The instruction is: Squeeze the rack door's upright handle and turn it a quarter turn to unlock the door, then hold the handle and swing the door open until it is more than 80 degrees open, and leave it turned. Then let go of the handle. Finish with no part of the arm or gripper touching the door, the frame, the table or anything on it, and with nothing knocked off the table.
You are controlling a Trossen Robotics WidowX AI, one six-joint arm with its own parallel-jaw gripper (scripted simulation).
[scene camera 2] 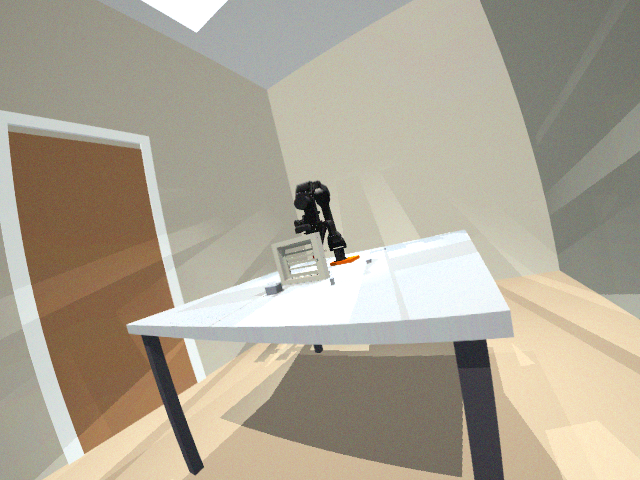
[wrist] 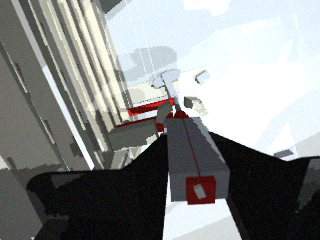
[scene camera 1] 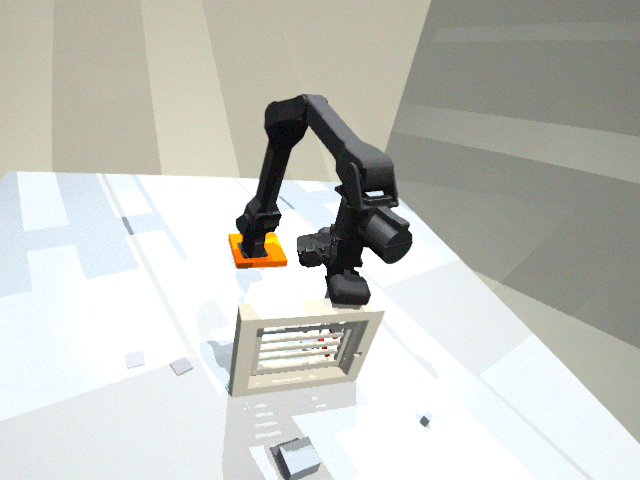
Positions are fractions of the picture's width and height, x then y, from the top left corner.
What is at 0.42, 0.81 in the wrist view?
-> My gripper.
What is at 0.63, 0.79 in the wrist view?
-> A door handle.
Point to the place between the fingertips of my gripper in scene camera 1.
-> At 0.52, 0.62
